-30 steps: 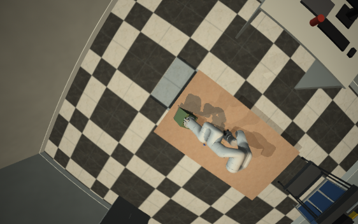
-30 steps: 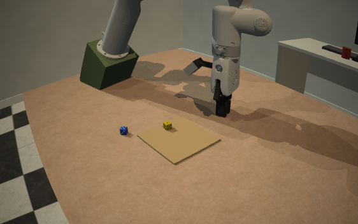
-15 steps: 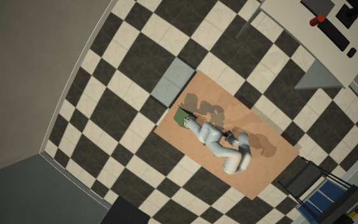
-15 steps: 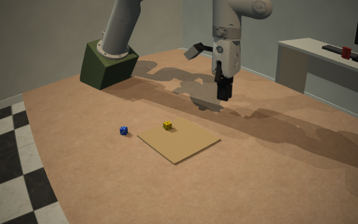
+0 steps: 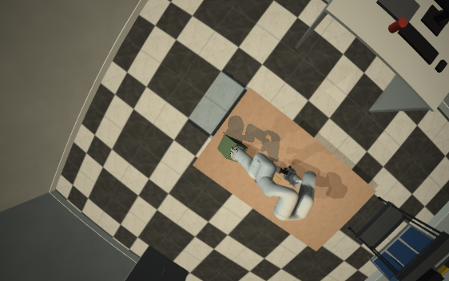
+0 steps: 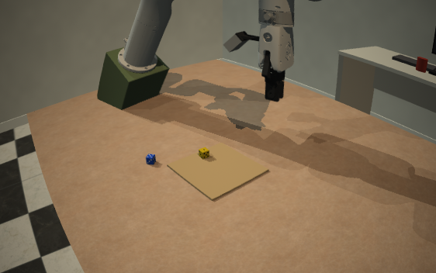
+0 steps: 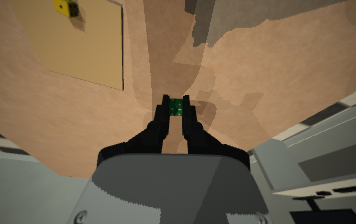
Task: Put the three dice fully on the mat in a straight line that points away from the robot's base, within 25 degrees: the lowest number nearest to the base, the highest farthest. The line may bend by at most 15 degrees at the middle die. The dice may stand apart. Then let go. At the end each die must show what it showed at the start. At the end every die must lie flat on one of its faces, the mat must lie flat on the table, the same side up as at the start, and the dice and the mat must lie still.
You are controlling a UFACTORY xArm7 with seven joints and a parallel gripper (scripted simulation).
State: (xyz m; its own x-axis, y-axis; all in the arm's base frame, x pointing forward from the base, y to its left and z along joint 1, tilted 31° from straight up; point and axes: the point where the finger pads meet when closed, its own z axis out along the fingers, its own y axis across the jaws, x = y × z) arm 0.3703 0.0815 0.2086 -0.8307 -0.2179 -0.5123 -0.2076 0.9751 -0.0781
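Now: the tan mat 170 mm to the right of my hand and 120 mm below it. The rest, counted from my hand: blue die (250 mm to the right, 110 mm below, 110 mm behind); then green die (10 mm below); then yellow die (160 mm to the right, 110 mm below, 50 mm behind).
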